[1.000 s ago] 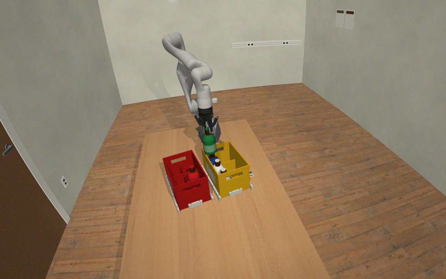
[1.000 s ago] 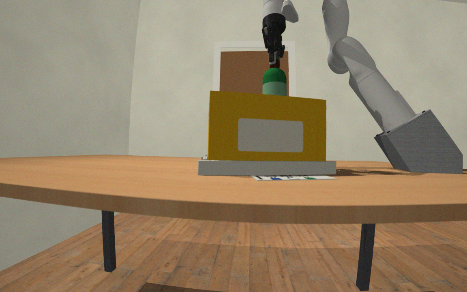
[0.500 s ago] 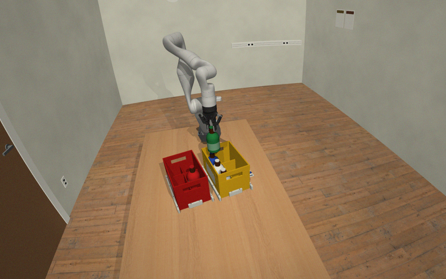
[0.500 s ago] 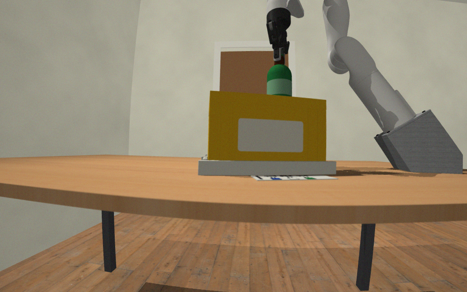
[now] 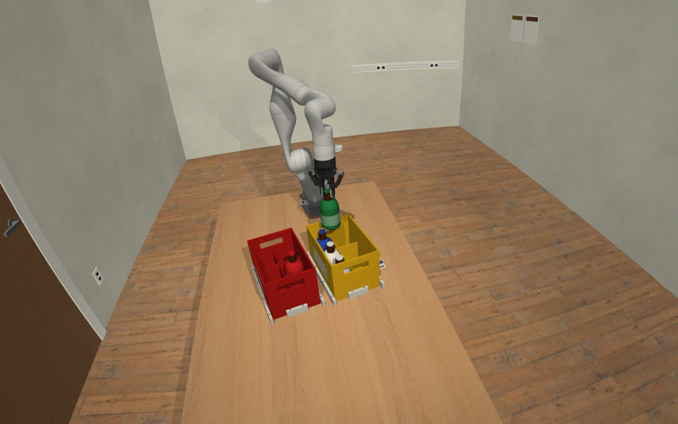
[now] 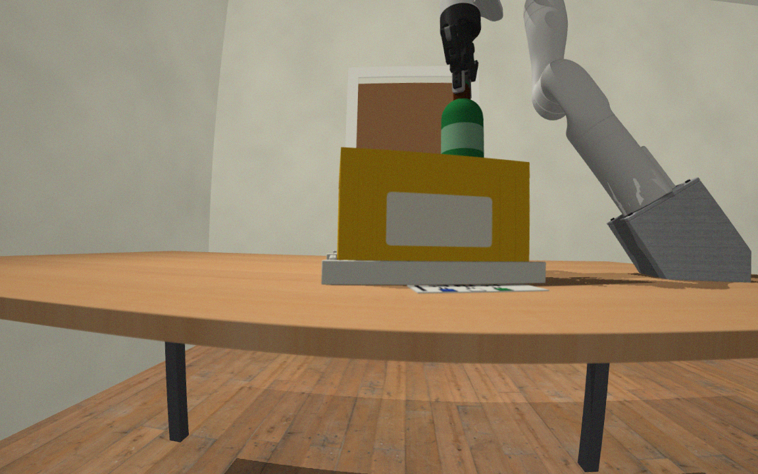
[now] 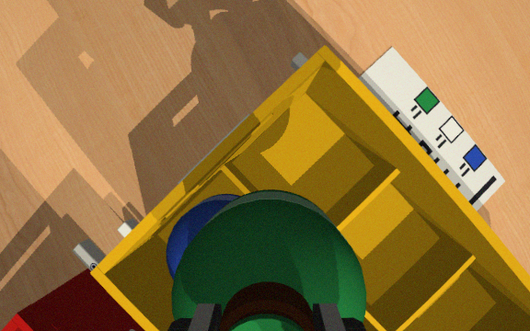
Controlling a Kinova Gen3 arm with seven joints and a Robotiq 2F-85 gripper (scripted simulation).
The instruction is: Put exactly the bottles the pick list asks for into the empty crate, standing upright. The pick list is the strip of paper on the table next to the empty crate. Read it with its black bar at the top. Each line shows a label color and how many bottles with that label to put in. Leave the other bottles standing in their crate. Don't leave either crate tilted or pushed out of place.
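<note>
Right now the green bottle is 70 mm below my hand. The rest, counted from my hand: yellow crate (250 mm below, 70 mm ahead, 20 mm to the left); red bottle (250 mm below, 170 mm to the right, 80 mm ahead); blue bottle (250 mm below, 40 mm to the right, 10 mm behind).
</note>
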